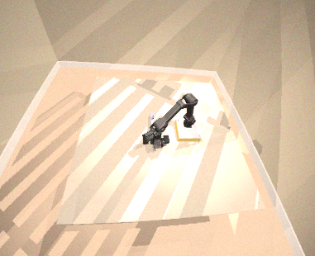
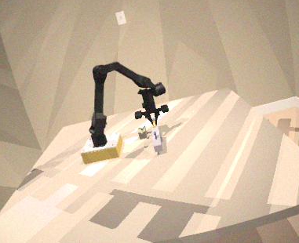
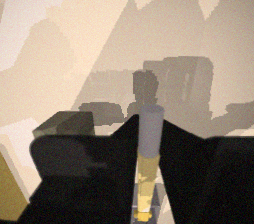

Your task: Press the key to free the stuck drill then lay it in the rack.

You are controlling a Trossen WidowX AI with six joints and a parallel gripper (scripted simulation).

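My gripper tip is 4 cm to the left of the drill, 3 cm below it and 1 cm short of it. Round my gripper tip: sleeve block: 20 cm to the right, 3 cm ahead, 1 cm above; then rack: 7 cm behind, 5 cm to the right, 1 cm below.
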